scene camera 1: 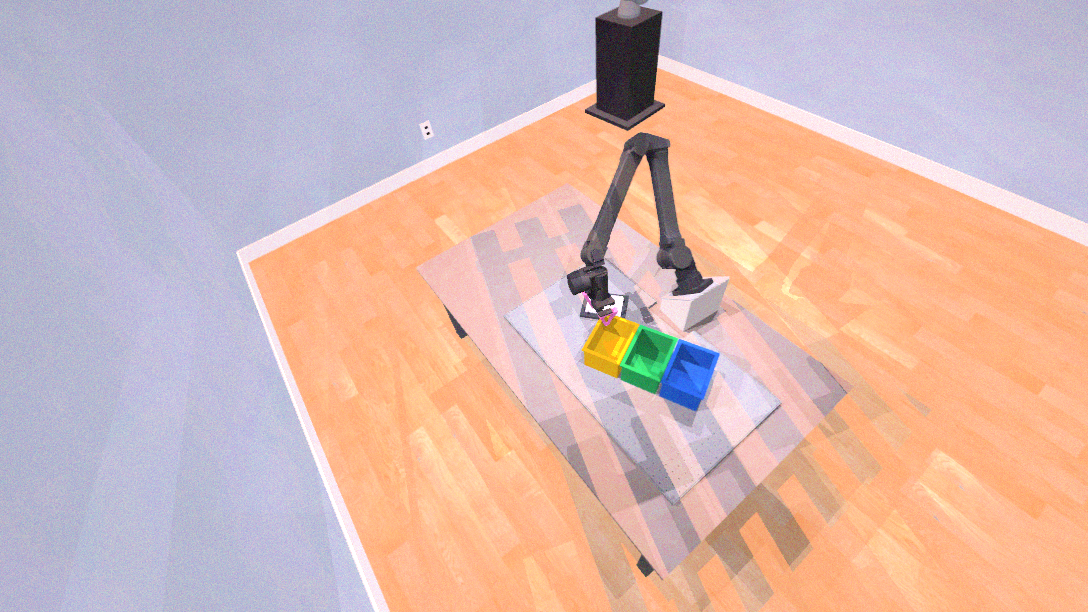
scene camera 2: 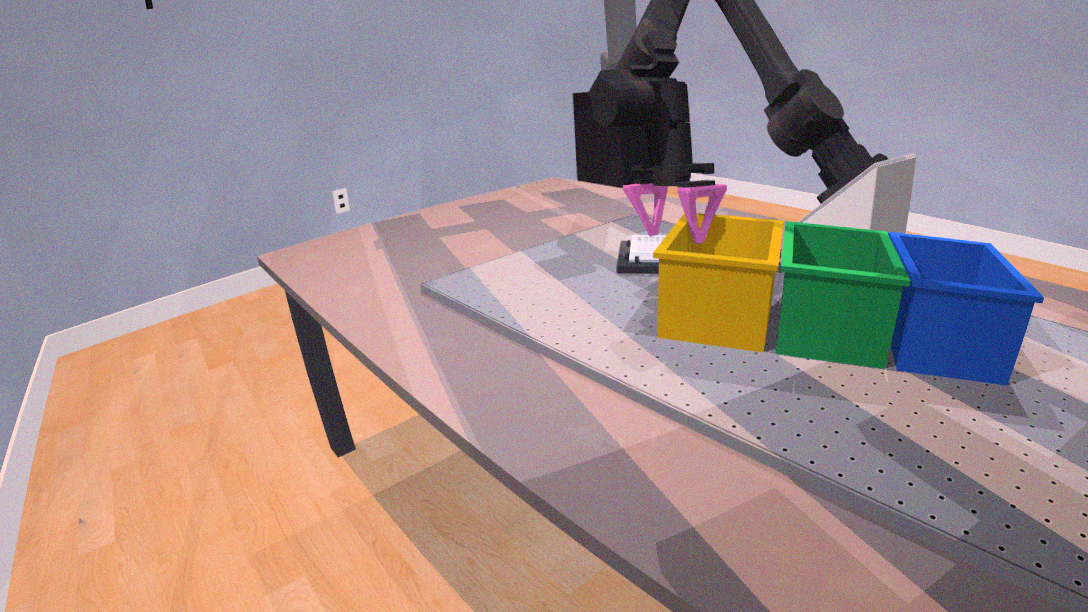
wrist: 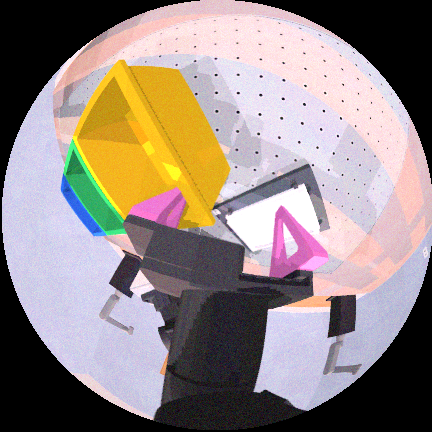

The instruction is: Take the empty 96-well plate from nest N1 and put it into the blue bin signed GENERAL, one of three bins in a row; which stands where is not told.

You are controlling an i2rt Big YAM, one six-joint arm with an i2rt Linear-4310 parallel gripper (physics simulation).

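Frame: origin at the arm's base, x ahead, y left, z up, level; centimetres.
Seen in the pictures: gripper, fingertip midpoint: [scene camera 1: 600, 316] [wrist: 236, 196]; arm's base, link origin: [scene camera 1: 693, 289] [scene camera 2: 857, 185].
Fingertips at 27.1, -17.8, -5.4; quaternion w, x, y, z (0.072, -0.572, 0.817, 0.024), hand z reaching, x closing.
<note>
Offsets run from my fingertips to a thing's top centre, as dx, dy, dz. "*": to the spot under its first point. Level surfaces: height alone.
The white 96-well plate @[-7.5, -4.8, -3.5] [scene camera 1: 617, 303] [scene camera 2: 645, 248] [wrist: 260, 220] lies in a dark nest @[-7.5, -4.8, -3.9] [scene camera 2: 636, 267] [wrist: 313, 184], beside the yellow bin. No nest label is legible. My gripper [scene camera 1: 608, 318] [scene camera 2: 676, 237] [wrist: 236, 196] is open and empty, with pink fingers pointing down. It hangs above and between the plate and the yellow bin; in the scene camera 2 view one finger overlaps the yellow bin's rim. The blue bin @[* +5.0, +37.7, +0.6] [scene camera 1: 681, 394] [scene camera 2: 957, 327] [wrist: 75, 207] stands at the far end of the row from the nest. No GENERAL sign is readable.
The yellow bin @[* +13.1, +13.1, -0.4] [scene camera 1: 602, 363] [scene camera 2: 715, 304] [wrist: 187, 112] stands nearest the nest, and the green bin @[+1.6, +22.4, +3.9] [scene camera 1: 640, 376] [scene camera 2: 835, 319] [wrist: 89, 197] is in the middle. The bins stand on a perforated board @[dz -6.1] [scene camera 1: 677, 475] [scene camera 2: 532, 304]. A pale wedge-shaped mount [scene camera 1: 696, 308] [scene camera 2: 891, 199] holds the arm's base.
</note>
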